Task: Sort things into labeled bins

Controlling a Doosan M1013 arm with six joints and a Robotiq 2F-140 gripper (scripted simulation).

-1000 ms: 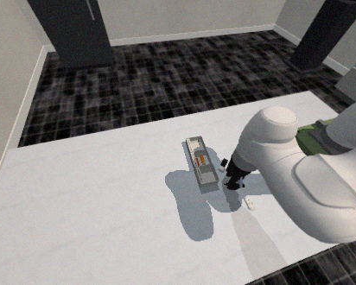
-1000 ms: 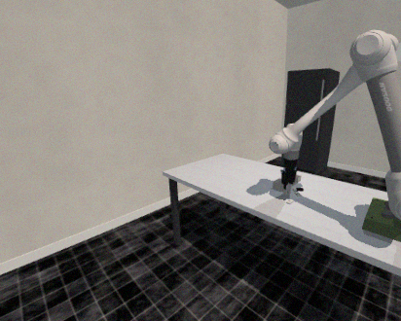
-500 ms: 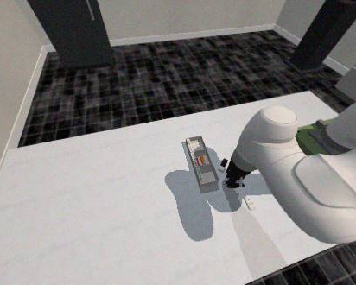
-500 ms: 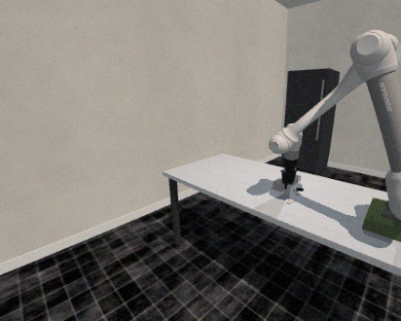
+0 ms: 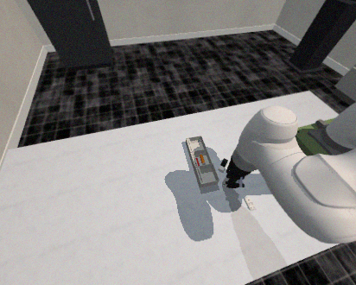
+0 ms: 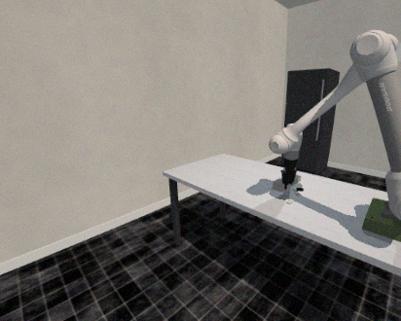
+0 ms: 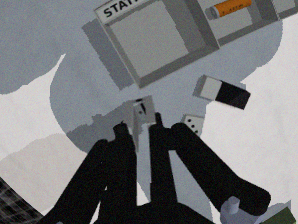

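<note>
Now: hand 9 cm to the left of the small black piece, 3 cm past it and 3 cm above it. Also, from my hand: grey piece: 3 cm below; then orange battery: 15 cm to the right, 6 cm ahead, 2 cm below; then grey bin tray: 15 cm to the right, 7 cm ahead, 1 cm below.
</note>
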